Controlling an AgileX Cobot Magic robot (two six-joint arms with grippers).
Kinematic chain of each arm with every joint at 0, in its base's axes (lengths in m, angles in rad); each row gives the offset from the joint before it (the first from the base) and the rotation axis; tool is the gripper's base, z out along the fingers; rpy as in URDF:
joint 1: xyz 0 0 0.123 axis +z
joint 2: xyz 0 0 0 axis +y
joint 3: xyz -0.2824 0 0.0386 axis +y
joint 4: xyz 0.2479 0 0.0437 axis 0.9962 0 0.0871
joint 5: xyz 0 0 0 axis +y
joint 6: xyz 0.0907 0 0.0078 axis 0.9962 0 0.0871
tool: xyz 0 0 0 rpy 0 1.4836 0
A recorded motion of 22 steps. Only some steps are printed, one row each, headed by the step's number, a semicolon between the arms.
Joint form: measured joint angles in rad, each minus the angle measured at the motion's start. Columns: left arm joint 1, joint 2, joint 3, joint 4, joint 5, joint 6; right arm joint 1, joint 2, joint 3, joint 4, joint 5, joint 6.
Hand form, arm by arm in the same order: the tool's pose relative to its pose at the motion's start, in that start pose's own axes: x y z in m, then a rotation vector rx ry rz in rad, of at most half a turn. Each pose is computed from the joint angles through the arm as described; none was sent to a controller.
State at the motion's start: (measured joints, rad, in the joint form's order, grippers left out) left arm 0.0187 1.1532 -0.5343 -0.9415 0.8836 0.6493; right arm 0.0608 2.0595 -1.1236 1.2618 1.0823 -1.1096
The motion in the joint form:
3: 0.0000 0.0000 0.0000 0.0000 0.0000 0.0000; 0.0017 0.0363 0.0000 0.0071 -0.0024 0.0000
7: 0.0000 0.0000 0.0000 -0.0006 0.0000 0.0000; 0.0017 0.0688 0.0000 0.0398 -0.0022 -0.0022
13: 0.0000 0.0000 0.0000 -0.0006 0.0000 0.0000; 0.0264 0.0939 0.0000 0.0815 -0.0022 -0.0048
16: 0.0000 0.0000 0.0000 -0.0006 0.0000 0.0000; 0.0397 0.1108 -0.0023 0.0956 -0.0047 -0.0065
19: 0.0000 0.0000 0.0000 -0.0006 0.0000 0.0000; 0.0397 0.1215 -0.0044 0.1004 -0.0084 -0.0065
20: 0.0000 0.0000 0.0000 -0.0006 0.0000 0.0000; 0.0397 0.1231 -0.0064 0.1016 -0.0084 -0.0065
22: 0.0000 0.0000 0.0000 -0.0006 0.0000 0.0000; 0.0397 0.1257 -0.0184 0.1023 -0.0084 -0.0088
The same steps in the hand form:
3: 0.0000 0.0000 0.0000 0.0000 0.0000 0.0000; 0.0034 -0.0099 0.0074 -0.0037 0.0141 0.0330
7: 0.0000 0.0000 0.0000 0.0004 -0.0003 -0.0004; 0.0049 -0.0180 0.0136 -0.0179 0.0054 0.0738
13: 0.0000 0.0000 0.0000 0.0004 -0.0003 -0.0004; 0.0063 -0.0184 0.0256 -0.0404 0.0053 0.0999
16: 0.0000 0.0000 0.0000 0.0004 -0.0003 -0.0004; 0.0076 -0.0199 0.0326 -0.0468 0.0116 0.1107
19: 0.0000 0.0000 0.0000 0.0004 -0.0003 -0.0004; 0.0080 -0.0230 0.0345 -0.0451 0.0109 0.1203
20: 0.0000 0.0000 0.0000 0.0004 -0.0003 -0.0004; 0.0076 -0.0232 0.0347 -0.0455 0.0097 0.1206
22: 0.0000 0.0000 0.0000 0.0004 -0.0003 -0.0004; 0.0046 -0.0231 0.0345 -0.0457 0.0041 0.1107

